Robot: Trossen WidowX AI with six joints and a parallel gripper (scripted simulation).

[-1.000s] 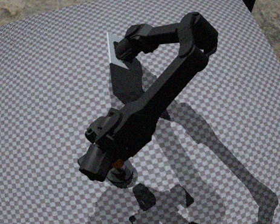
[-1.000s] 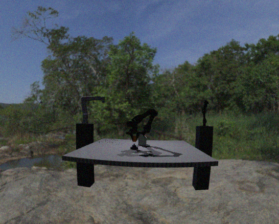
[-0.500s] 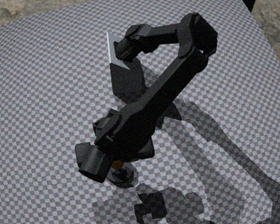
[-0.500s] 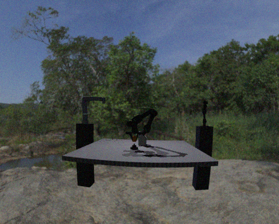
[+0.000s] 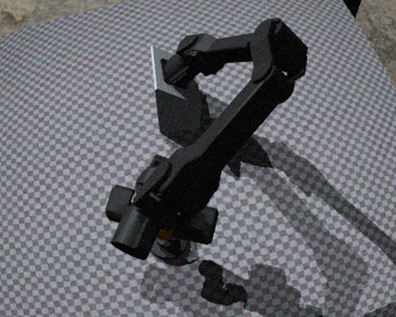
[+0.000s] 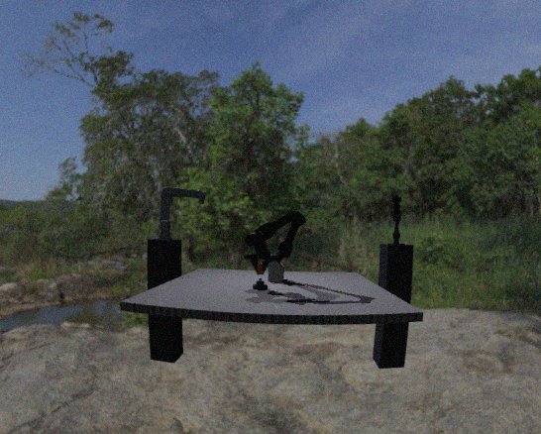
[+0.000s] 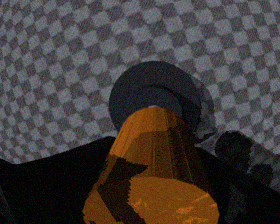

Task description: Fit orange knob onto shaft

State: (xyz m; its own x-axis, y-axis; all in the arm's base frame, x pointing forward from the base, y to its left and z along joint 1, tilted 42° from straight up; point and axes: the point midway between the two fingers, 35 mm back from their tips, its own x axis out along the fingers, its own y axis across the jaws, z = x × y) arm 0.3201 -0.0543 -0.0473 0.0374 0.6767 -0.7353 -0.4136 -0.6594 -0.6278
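Now: the orange knob 4 cm above my gripper tip. Round my gripper tip: round dark pedestal (6 cm below).
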